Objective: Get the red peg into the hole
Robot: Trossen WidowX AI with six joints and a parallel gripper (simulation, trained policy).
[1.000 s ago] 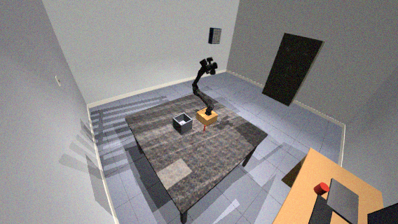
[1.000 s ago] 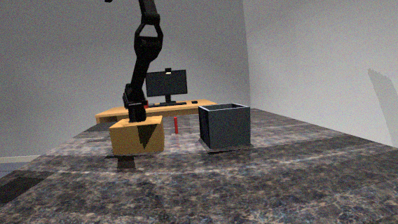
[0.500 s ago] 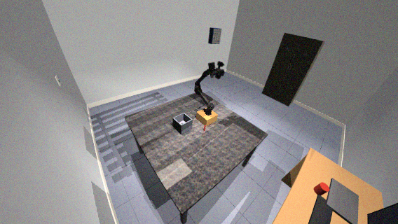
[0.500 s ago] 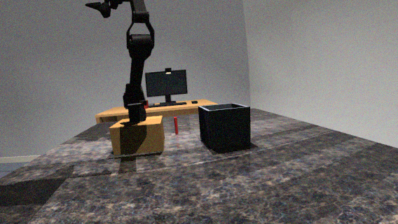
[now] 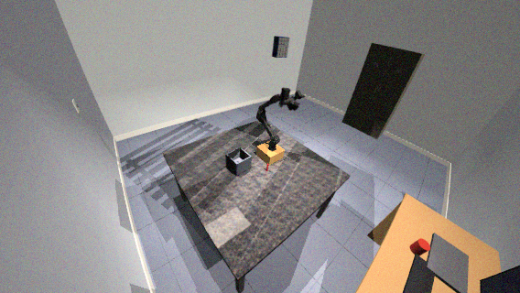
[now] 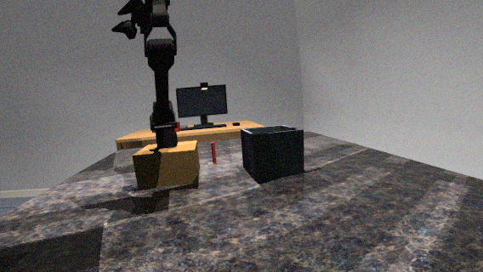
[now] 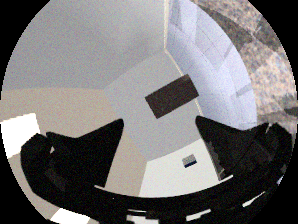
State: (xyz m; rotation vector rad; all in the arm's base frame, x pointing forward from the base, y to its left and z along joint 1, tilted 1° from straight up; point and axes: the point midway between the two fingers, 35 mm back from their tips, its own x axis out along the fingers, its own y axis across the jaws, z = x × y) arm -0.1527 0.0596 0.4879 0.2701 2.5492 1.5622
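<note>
The red peg is 350 mm ahead of my gripper tip, 50 mm to the left of it and 550 mm below it. The rest, counted from my gripper tip: plate (530 mm ahead, 130 mm to the right, 540 mm below).
</note>
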